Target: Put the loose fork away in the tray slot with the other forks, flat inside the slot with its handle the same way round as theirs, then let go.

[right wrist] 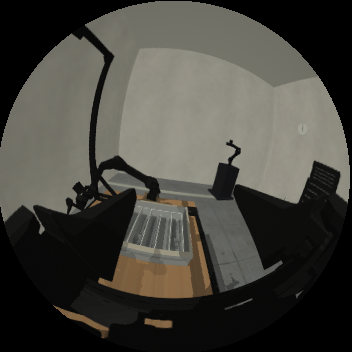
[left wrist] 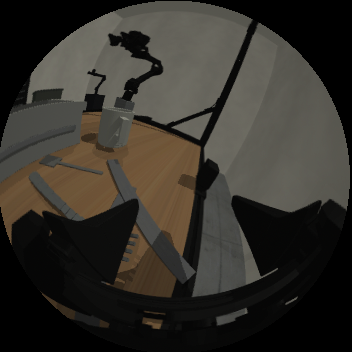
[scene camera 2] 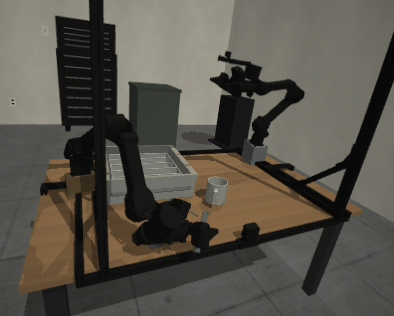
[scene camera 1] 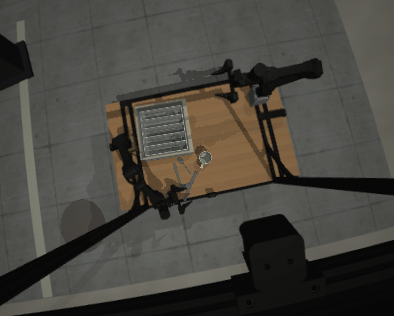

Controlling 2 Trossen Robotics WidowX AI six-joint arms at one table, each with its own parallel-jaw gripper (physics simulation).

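Note:
In the left wrist view the loose fork [left wrist: 131, 245] lies on the table, its tines showing past my left-hand finger and its other end hidden. In scene camera 2 my left arm covers most of it. My left gripper [left wrist: 185, 202] [scene camera 1: 187, 196] is open, low at the table's front edge, with a flat grey utensil [left wrist: 145, 220] reaching between its fingers' lines of sight. The pale slotted tray [scene camera 1: 188, 127] [scene camera 2: 160, 192] [left wrist: 40, 131] [right wrist: 160, 255] holds utensils; which slot has the forks I cannot tell. My right gripper [scene camera 1: 215, 84] [scene camera 2: 215, 69] [right wrist: 186, 191] is open and raised, away from the tray.
A grey mug [scene camera 1: 205, 158] [scene camera 2: 216, 191] [left wrist: 115, 129] stands right of the tray. A flat-headed utensil [left wrist: 51, 161] and a notched grey utensil [left wrist: 52, 195] lie between tray and left gripper. A black frame bar [scene camera 2: 295, 228] with a small black block [scene camera 2: 250, 233] runs along the front edge.

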